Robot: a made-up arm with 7 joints.
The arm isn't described. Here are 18 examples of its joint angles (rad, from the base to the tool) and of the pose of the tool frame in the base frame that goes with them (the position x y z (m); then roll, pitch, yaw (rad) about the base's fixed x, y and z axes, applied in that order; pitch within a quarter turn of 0, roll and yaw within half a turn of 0).
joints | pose
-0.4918 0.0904 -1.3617 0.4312 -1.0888 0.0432 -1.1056 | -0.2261 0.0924 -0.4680 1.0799 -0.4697 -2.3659
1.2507 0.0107 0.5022 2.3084 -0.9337 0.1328 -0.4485 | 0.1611 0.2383 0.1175 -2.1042 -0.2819 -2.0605
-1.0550 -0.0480 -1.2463 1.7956 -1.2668 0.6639 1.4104 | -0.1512 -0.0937 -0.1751 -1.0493 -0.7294 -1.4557
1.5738 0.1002 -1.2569 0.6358 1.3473 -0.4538 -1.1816 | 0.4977 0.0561 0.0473 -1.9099 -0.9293 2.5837
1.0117 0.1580 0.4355 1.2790 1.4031 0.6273 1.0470 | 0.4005 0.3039 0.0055 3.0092 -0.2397 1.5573
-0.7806 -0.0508 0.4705 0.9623 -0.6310 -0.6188 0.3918 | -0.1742 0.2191 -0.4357 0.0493 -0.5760 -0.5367
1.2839 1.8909 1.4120 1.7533 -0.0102 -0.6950 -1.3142 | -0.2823 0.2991 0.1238 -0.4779 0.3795 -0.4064
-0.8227 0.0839 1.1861 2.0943 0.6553 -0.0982 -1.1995 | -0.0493 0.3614 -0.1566 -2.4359 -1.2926 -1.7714
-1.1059 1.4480 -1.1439 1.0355 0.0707 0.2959 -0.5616 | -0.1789 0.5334 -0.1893 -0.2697 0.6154 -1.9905
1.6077 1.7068 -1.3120 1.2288 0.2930 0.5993 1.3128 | 0.1732 0.5443 0.0667 0.2737 -0.4811 -0.5381
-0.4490 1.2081 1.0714 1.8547 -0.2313 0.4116 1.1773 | 0.1559 0.4237 0.0589 1.0045 -0.2178 -1.1709
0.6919 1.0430 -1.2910 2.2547 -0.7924 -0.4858 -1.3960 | 0.1847 0.1640 -0.1390 2.7941 0.0803 3.0244
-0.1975 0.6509 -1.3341 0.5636 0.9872 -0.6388 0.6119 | -0.0622 0.3454 -0.4705 -0.5378 -0.5335 -0.4396
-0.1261 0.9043 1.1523 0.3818 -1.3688 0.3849 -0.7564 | 0.0058 0.6070 -0.2555 2.1073 0.3647 0.1806
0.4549 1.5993 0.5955 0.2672 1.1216 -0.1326 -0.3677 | 0.0262 0.6729 0.0707 -1.7960 -0.8747 -2.7100
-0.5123 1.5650 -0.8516 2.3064 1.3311 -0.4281 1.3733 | 0.0377 0.2644 -0.1820 -2.2345 -0.6739 0.1591
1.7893 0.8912 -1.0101 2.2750 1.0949 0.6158 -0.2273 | 0.1761 0.1424 0.1429 1.9235 -0.6140 -2.6642
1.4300 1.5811 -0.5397 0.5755 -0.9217 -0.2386 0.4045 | 0.0806 0.6434 0.1065 1.5726 0.2062 -0.5470
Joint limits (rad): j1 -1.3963..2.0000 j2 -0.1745..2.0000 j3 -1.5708..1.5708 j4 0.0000..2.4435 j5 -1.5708..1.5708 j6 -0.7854..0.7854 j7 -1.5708..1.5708
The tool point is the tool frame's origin. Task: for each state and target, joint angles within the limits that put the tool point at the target. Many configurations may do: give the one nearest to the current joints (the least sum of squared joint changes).
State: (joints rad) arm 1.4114 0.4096 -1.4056 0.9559 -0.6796 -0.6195 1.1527
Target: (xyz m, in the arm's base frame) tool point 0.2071 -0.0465 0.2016
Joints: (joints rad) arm 1.9429 0.0987 -1.0976 1.7284 -0.6796 -0.6195 1.1527
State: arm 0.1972 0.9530 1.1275 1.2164 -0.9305 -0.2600 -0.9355
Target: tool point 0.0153 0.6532 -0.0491
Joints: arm 0.0801 1.1735 1.4951 0.6418 -0.9305 -0.2600 -0.9355
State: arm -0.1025 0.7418 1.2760 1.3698 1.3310 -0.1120 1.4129
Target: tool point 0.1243 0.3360 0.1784
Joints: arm -0.1891 1.5206 1.1679 2.0140 1.3310 -0.1120 1.4129
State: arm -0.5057 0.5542 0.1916 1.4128 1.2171 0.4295 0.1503
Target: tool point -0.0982 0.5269 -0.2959
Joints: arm -0.8893 0.8059 0.4095 0.8217 1.2171 0.4295 0.1503
